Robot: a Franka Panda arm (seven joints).
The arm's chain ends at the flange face. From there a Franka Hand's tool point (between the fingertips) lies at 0.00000 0.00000 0.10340 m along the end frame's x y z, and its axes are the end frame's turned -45 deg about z.
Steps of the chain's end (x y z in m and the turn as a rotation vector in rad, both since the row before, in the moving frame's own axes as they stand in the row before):
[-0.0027, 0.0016, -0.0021, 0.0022, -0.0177, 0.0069]
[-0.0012, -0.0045, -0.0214, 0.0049, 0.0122, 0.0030]
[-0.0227, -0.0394, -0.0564, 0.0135, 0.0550, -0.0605]
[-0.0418, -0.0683, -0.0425, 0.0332, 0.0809, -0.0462]
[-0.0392, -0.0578, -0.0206, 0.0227, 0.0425, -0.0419]
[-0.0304, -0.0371, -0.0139, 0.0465, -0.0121, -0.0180]
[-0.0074, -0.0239, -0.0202, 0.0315, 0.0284, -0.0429]
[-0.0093, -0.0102, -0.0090, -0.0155, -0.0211, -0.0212]
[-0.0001, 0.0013, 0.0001, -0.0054, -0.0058, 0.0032]
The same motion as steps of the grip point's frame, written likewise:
[-0.0042, -0.0022, -0.0021, 0.0141, -0.0110, 0.0069]
[0.0036, -0.0035, -0.0214, -0.0052, 0.0121, 0.0030]
[0.0169, -0.0410, -0.0566, -0.0293, 0.0484, -0.0605]
[0.0271, -0.0746, -0.0429, -0.0337, 0.0807, -0.0462]
[0.0179, -0.0672, -0.0207, -0.0140, 0.0461, -0.0419]
[0.0072, -0.0520, -0.0140, 0.0414, 0.0243, -0.0180]
[0.0160, -0.0225, -0.0203, 0.0022, 0.0424, -0.0429]
[-0.0020, -0.0142, -0.0090, 0.0040, -0.0259, -0.0212]
[-0.0018, 0.0008, 0.0001, 0.0003, -0.0079, 0.0032]

